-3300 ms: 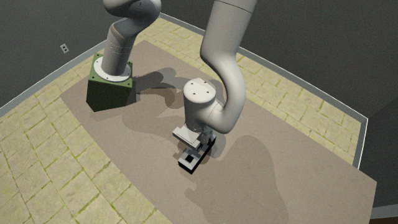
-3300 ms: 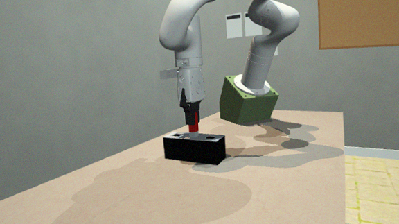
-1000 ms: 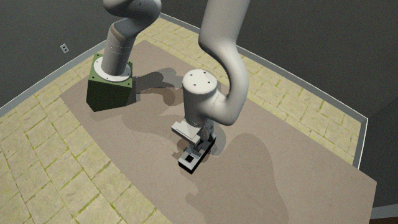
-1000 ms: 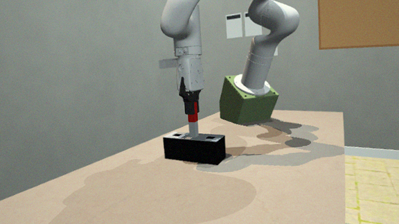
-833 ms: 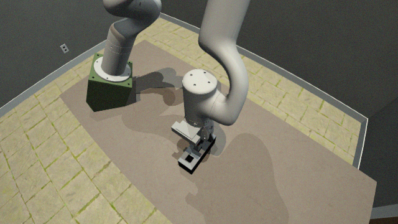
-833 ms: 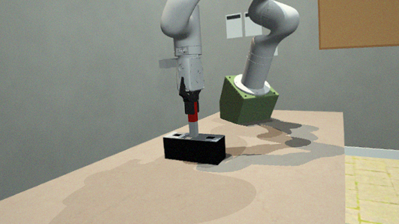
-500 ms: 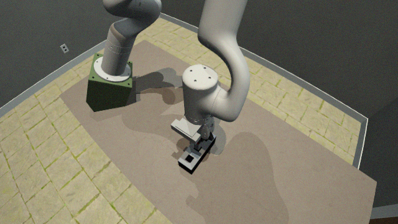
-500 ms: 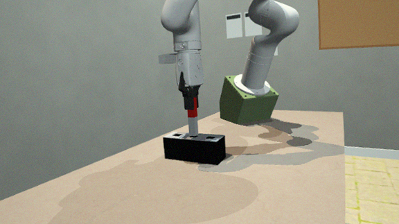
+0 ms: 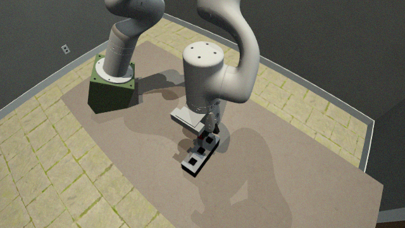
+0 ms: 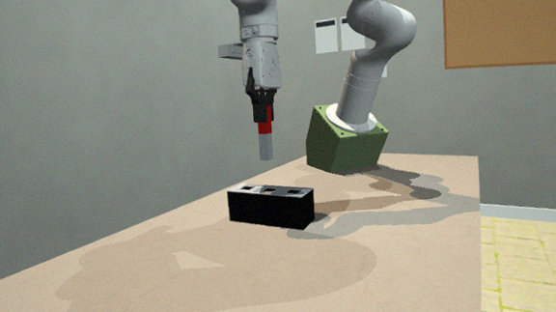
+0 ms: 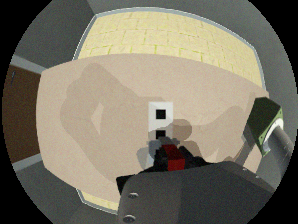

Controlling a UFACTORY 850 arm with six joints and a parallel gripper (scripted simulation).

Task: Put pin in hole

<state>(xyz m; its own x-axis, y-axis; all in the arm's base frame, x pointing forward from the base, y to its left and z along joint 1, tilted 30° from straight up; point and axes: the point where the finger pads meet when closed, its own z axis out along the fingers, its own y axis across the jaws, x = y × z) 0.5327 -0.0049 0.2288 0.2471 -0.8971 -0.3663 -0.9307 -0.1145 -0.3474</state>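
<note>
Right now the black block is 21 cm below my hand. Also, from my hand: pin: 2 cm below.
</note>
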